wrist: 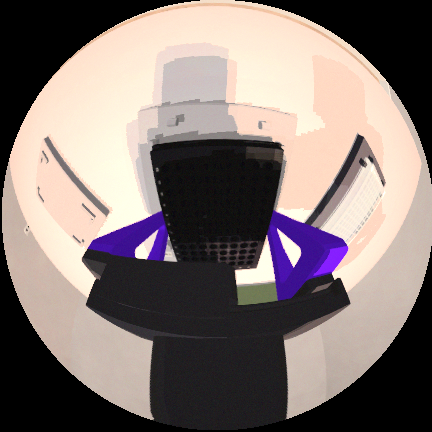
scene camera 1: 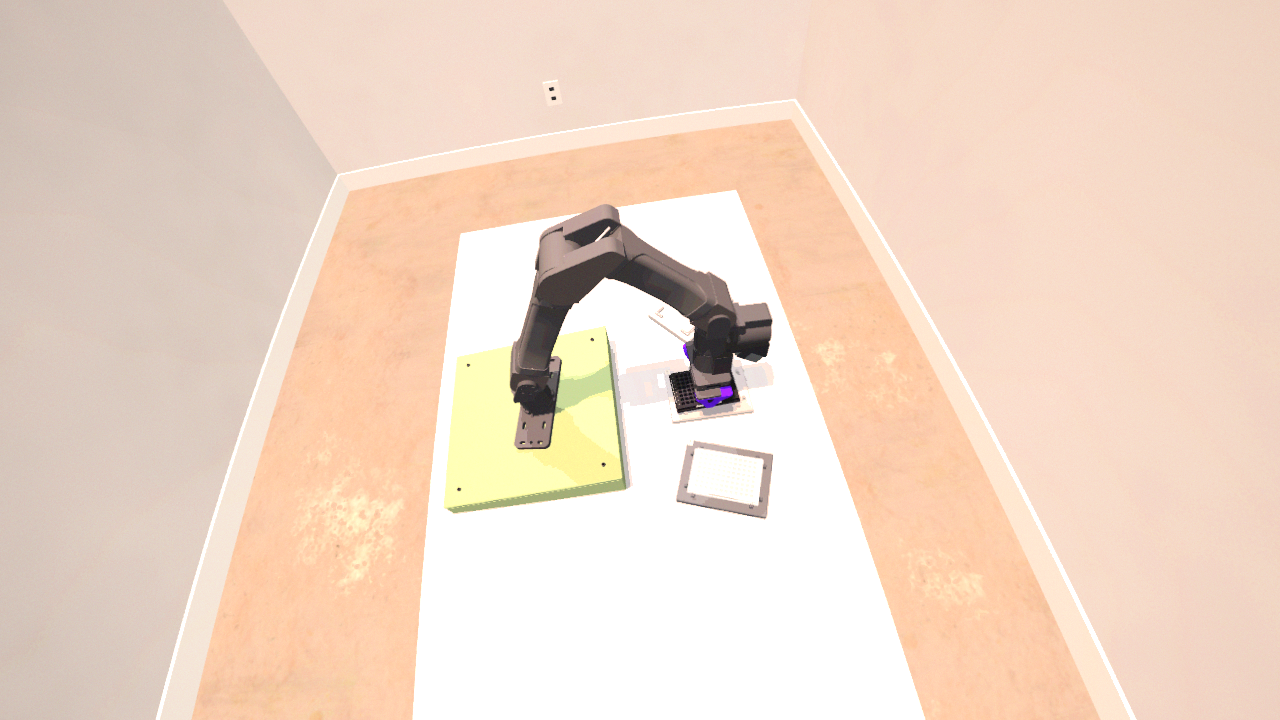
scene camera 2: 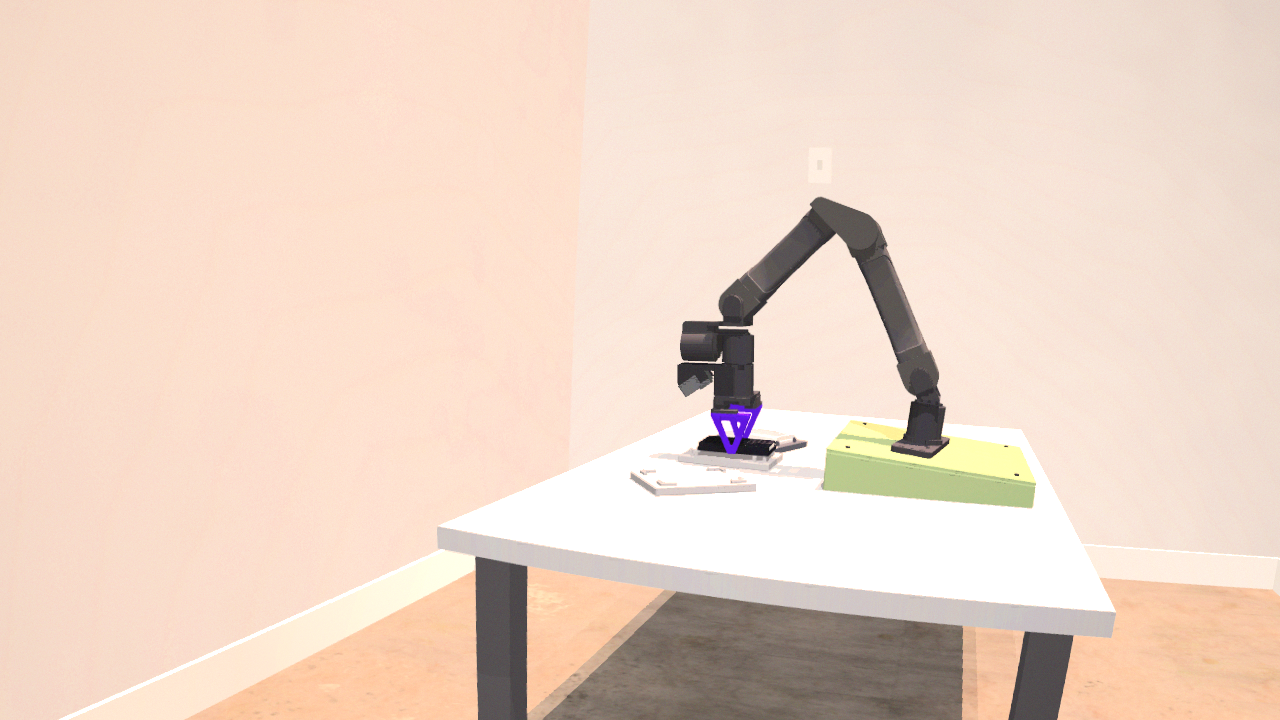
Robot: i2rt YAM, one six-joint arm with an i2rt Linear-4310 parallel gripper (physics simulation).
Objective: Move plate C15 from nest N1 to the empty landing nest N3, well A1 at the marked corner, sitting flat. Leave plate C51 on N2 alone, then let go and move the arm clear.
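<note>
My gripper (scene camera 1: 703,385) (scene camera 2: 737,443) (wrist: 217,214), with purple fingers pointing down, is shut on a dark microplate (scene camera 1: 682,394) (scene camera 2: 760,446) (wrist: 215,190), one finger at each long side. The dark plate looks level, at or slightly above a white nest (scene camera 1: 716,416) (scene camera 2: 693,460) (wrist: 280,125); contact is unclear. An empty white nest (scene camera 1: 673,324) (scene camera 2: 689,488) (wrist: 65,187) lies to one side, partly behind the arm in scene camera 1. A white plate (scene camera 1: 725,476) (wrist: 350,205) sits in a grey nest (scene camera 1: 723,509) on the other side. Plate labels, nest labels and the A1 corner are unreadable.
The arm stands on a green sloped block (scene camera 1: 483,429) (scene camera 2: 926,483) beside the nests. All stand on a white table (scene camera 1: 626,608) (scene camera 2: 805,546). The arm's links arch over the space between block and nests. Walls rise beyond the table.
</note>
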